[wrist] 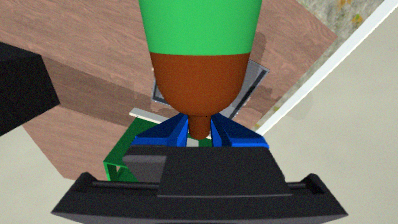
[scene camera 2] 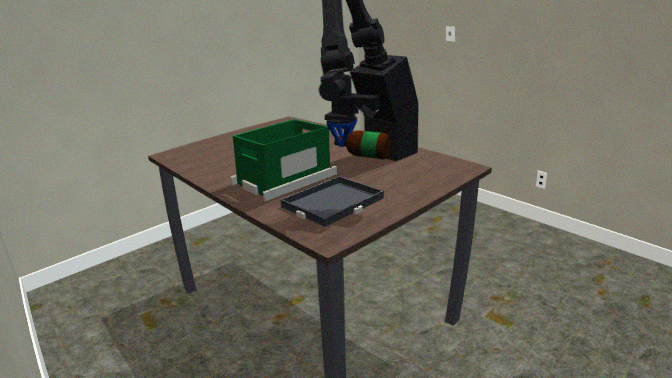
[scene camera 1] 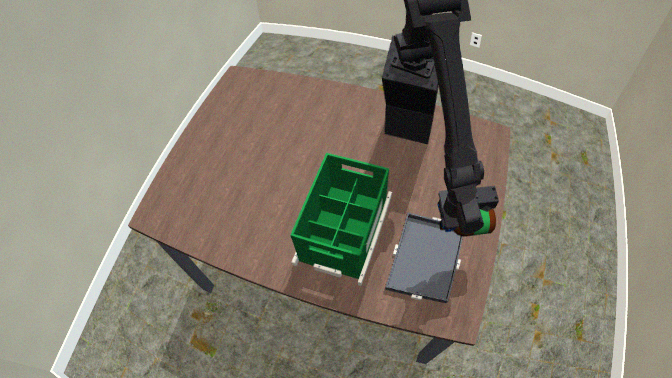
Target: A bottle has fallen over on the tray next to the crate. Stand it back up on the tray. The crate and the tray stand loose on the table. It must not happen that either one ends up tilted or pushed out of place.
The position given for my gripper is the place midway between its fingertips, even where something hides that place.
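Observation:
Bottle at (scene camera 2: 376,145) and (wrist: 199,61). Dark tray at (scene camera 1: 427,259), (wrist: 255,73) and (scene camera 2: 330,201). Green crate at (scene camera 1: 341,204) and (scene camera 2: 288,154). My gripper at (scene camera 2: 342,145).

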